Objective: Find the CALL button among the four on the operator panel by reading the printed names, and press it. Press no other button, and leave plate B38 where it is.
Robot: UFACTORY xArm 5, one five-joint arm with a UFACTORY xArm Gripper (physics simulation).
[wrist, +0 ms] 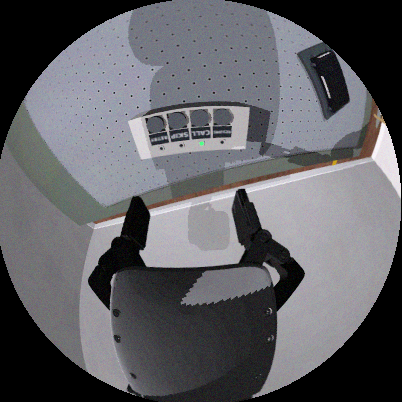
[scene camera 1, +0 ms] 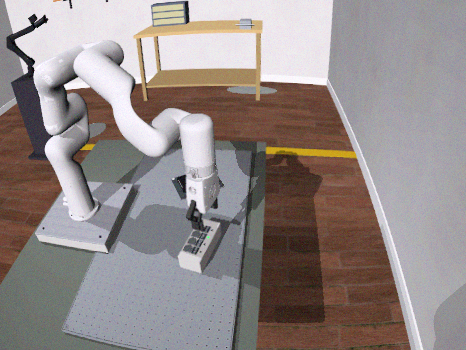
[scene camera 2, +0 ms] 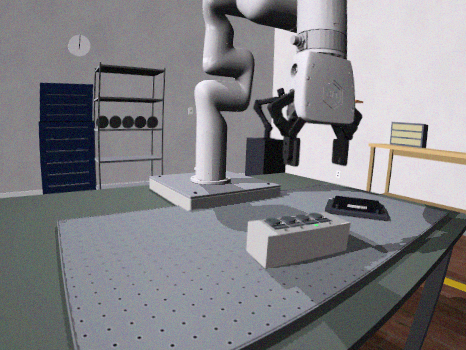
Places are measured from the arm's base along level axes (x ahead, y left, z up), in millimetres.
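Pixels of known places: gripper, between the fingertips: (wrist: 188, 201) (scene camera 1: 205, 218) (scene camera 2: 316, 164); arm's base, origin of its link: (scene camera 1: 84, 209) (scene camera 2: 210, 180).
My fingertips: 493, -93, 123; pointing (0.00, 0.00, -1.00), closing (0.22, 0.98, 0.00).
Ahead of a thing's pixels: the offset from my fingertips to its top centre, as dx, dy, dz. "spot": to the spot under its first point. Level surfaces: height alone.
The pale operator panel {-28, +10, -98} (scene camera 1: 192, 260) (scene camera 2: 310, 245) (wrist: 240, 131) stands on the perforated board with four round grey buttons. In the wrist view the names appear upside down; CALL and SKIP read clearly. The CALL button {-43, +28, -98} (wrist: 200, 117) (scene camera 2: 303, 218) is second from the right there, and a green light {spot: -4, +21, -100} (wrist: 201, 143) (scene camera 2: 316, 225) (scene camera 1: 208, 237) glows beside its label. My gripper (scene camera 1: 206, 216) (scene camera 2: 316, 164) (wrist: 188, 201) is open and empty, raised above the panel. A black item with a white strip {-115, +330, -128} (wrist: 330, 82) (scene camera 2: 357, 206) lies in a dark holder; whether it is plate B38 is unreadable.
The perforated board {dz -154} (scene camera 1: 150, 300) (scene camera 2: 150, 265) lies on the green table top {dz -167} (scene camera 1: 40, 295). The robot's base plate (scene camera 1: 115, 220) (scene camera 2: 220, 200) stands on the table beside the board. A wooden bench (scene camera 1: 200, 28) stands farther back, and a grey wall (scene camera 1: 400, 100) rises at the right.
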